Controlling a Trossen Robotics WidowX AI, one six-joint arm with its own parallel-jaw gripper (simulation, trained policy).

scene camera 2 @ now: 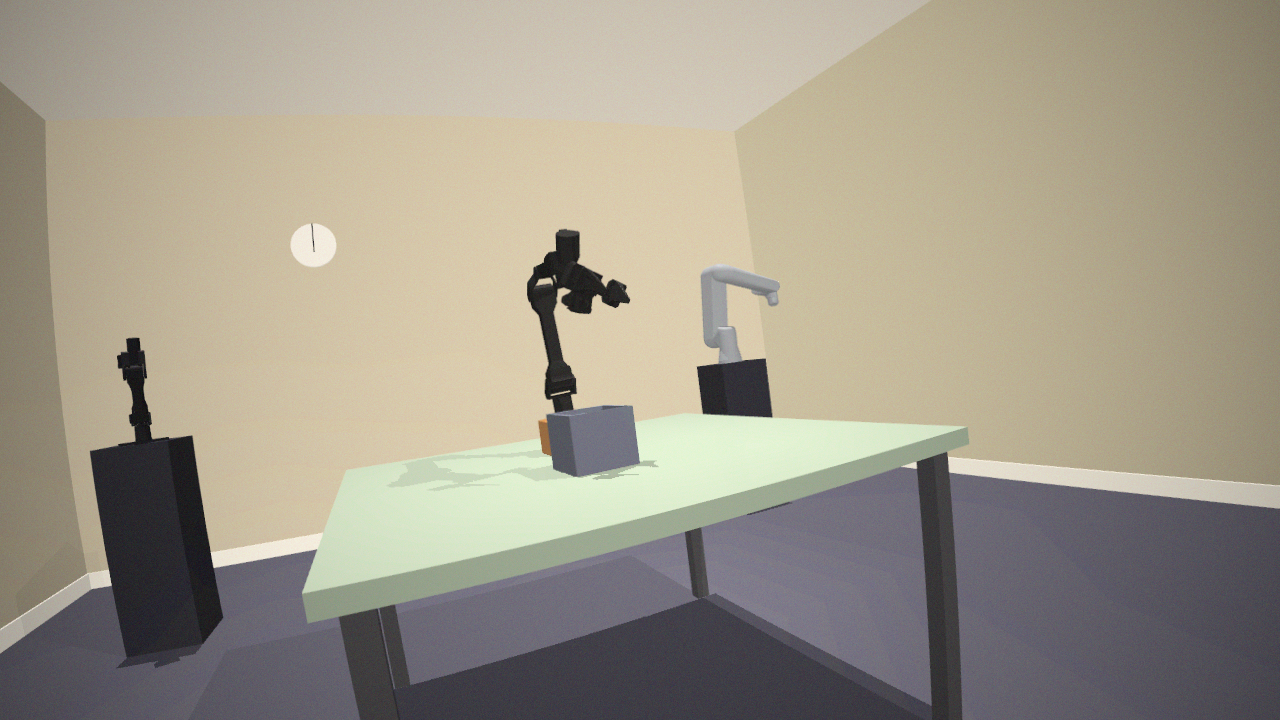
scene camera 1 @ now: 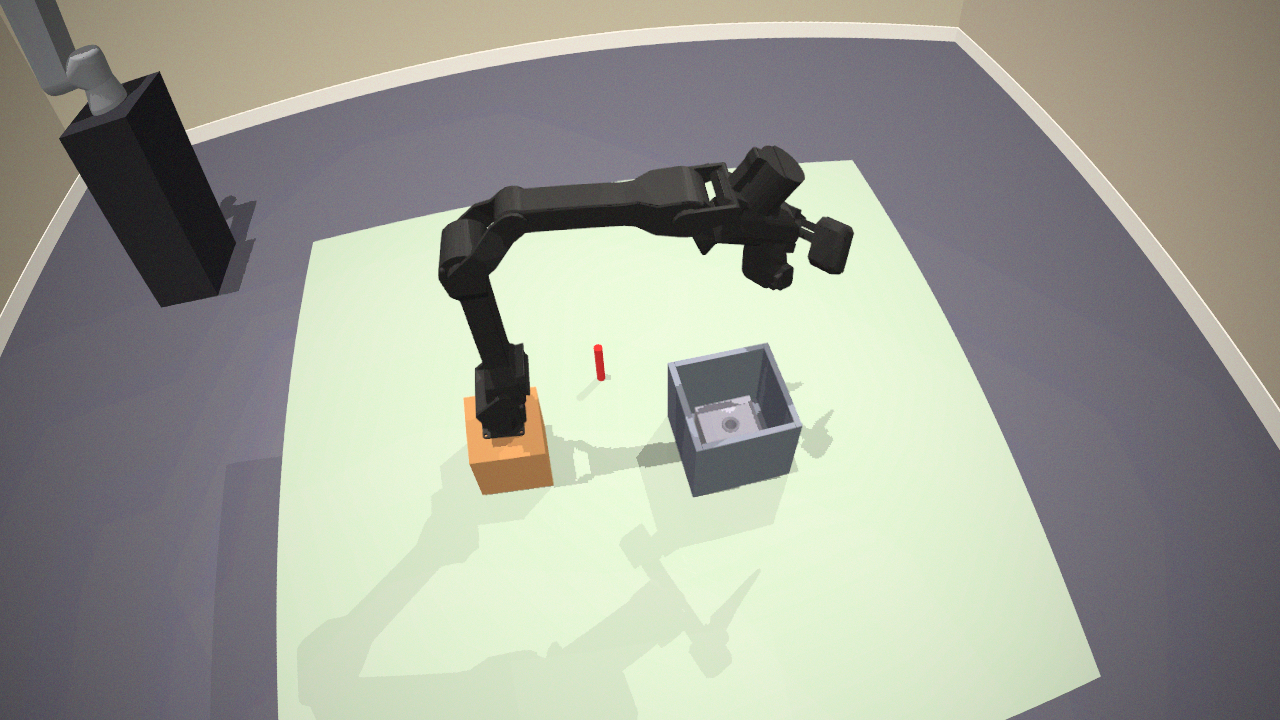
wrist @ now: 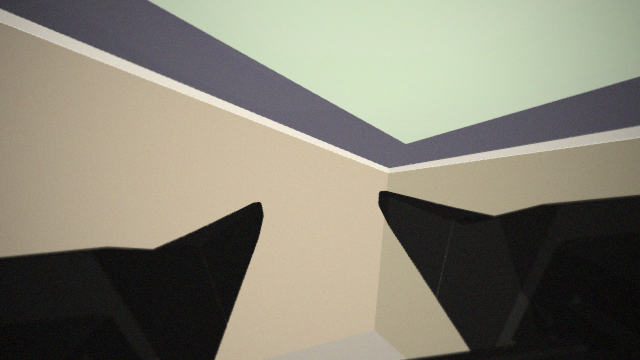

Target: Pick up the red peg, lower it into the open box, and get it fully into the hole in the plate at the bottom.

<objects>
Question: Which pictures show the gripper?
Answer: Scene camera 2, scene camera 1 and the wrist view: all of them.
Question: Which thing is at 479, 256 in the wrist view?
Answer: The gripper.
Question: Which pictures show the grey box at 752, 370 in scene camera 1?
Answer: Scene camera 2 and scene camera 1 only.
</objects>
